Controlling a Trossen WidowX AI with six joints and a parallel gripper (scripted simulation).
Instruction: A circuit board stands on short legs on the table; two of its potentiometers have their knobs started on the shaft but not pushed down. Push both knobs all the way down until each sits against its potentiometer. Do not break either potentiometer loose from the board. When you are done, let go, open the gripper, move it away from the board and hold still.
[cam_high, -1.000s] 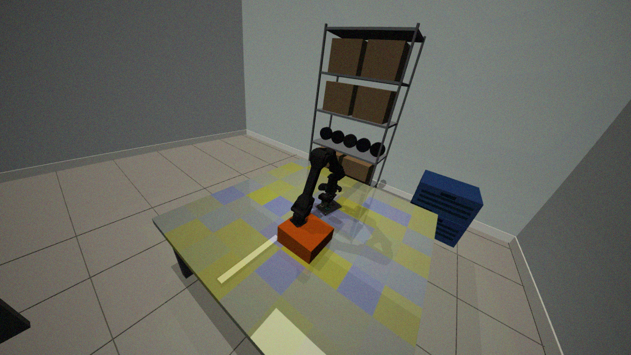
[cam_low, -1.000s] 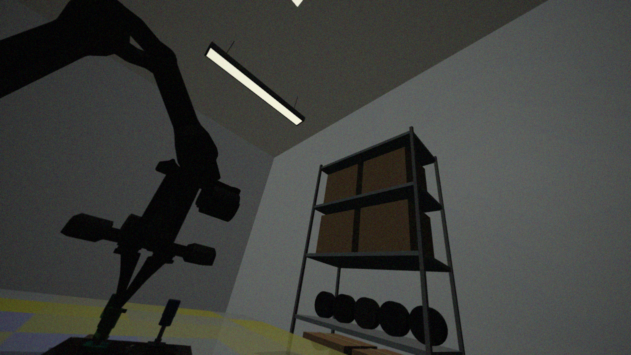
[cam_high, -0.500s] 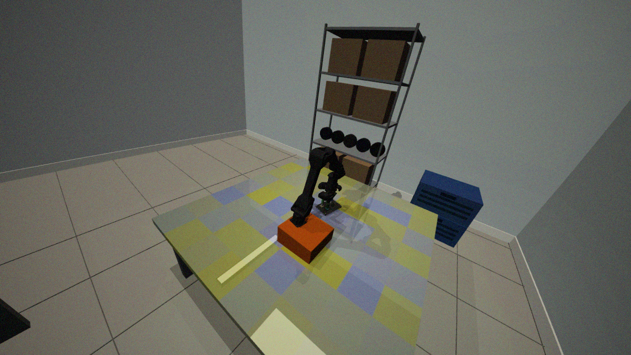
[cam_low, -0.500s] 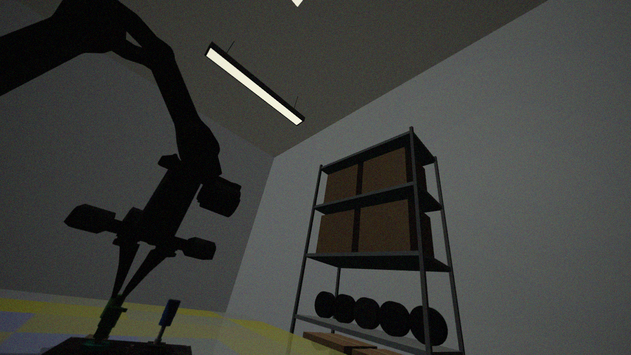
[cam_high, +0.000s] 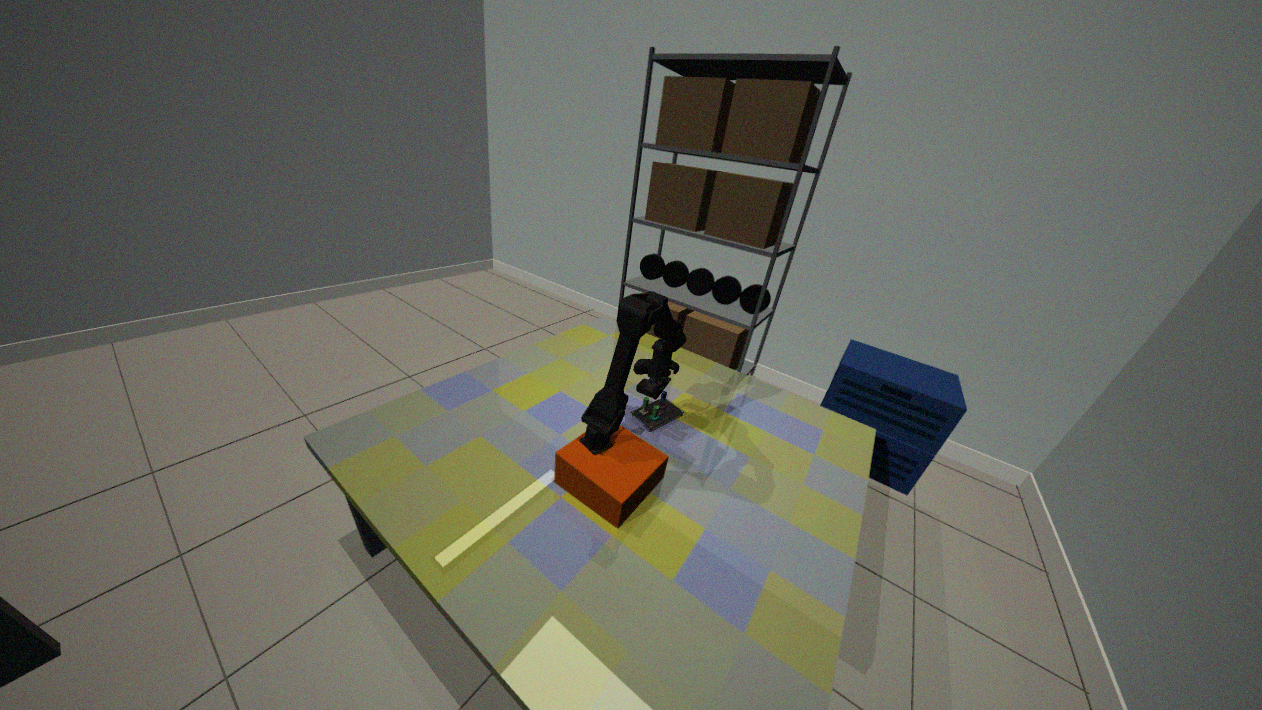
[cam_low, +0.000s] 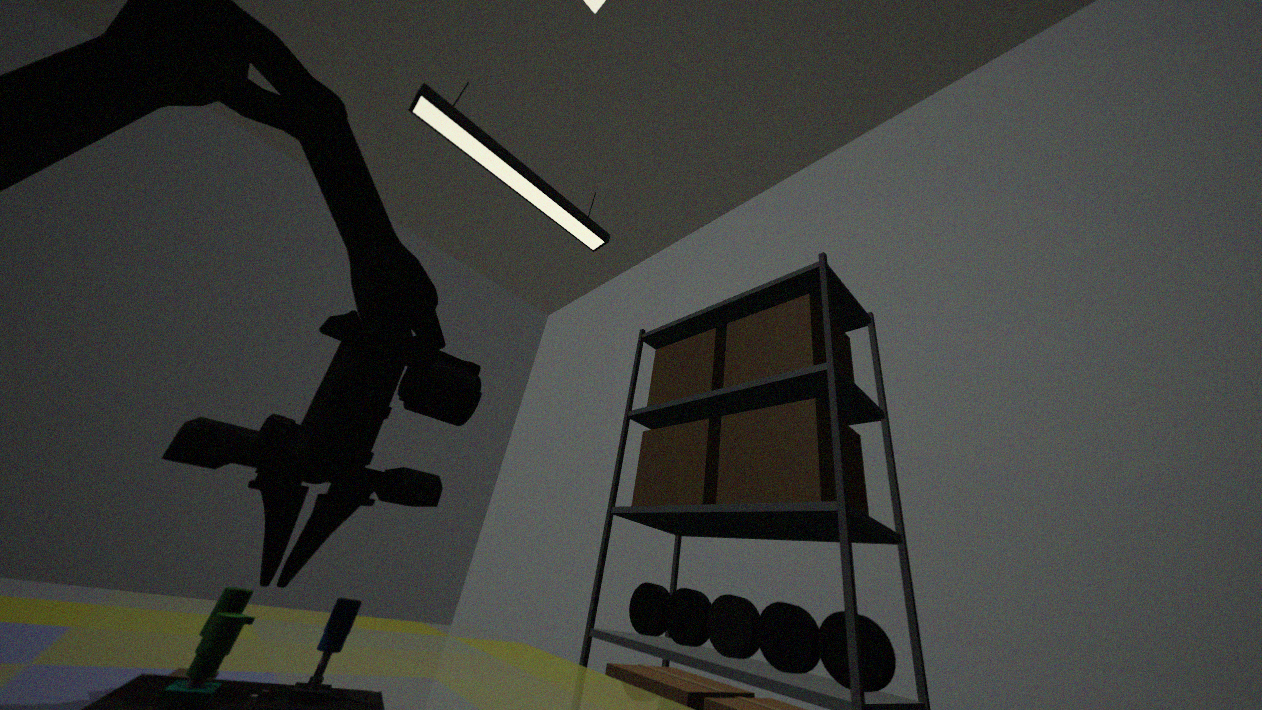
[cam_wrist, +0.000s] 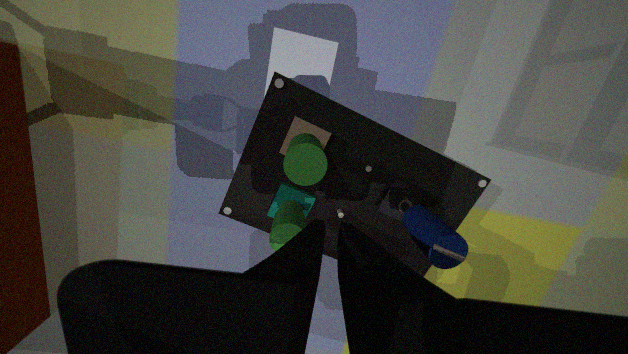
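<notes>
Right now the blue knob is 50 mm ahead of my gripper tip, 20 mm below it and 10 mm to the left of it. Also, from my gripper tip: green knob 30 mm below, 20 mm to the right, 10 mm behind.
</notes>
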